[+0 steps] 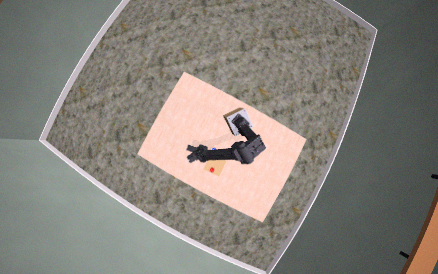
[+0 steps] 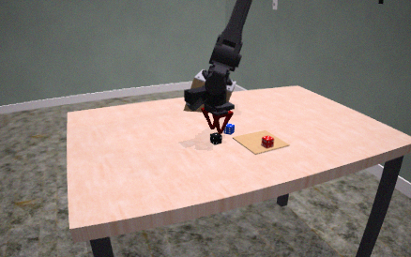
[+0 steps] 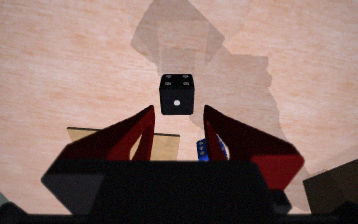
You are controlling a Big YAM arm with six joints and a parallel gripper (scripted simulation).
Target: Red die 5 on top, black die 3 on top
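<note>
Now: the black die 30 mm below my hand. Also, from my hand: red die (70 mm ahead, 150 mm to the left, 30 mm below); then blue die (70 mm behind, 60 mm to the left, 30 mm below); then tan mat (20 mm ahead, 150 mm to the left, 50 mm below).
</note>
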